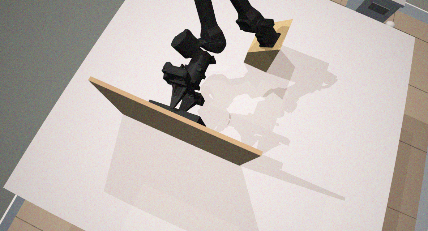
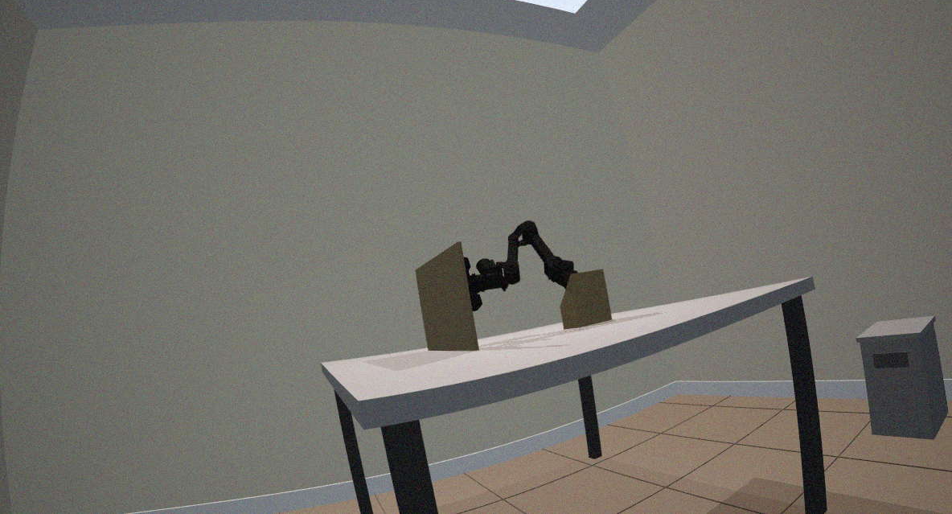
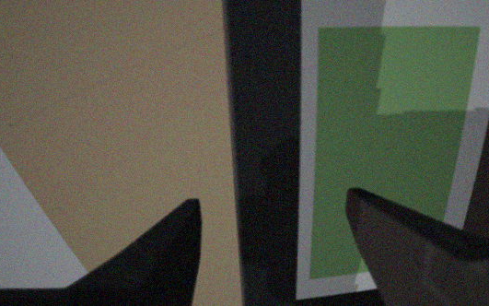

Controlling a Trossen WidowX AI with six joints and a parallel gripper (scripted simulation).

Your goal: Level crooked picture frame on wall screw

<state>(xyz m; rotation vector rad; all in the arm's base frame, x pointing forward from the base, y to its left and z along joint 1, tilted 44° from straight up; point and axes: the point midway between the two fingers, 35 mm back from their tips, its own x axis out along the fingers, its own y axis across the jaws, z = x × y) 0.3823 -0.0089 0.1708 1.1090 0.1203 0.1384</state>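
My gripper tip is now 50 mm above the black picture frame, 10 mm to the right of it and 10 mm short of it. From my gripper tip the other things lie so: wooden wall panel 60 mm below, 20 mm to the left, 20 mm ahead.
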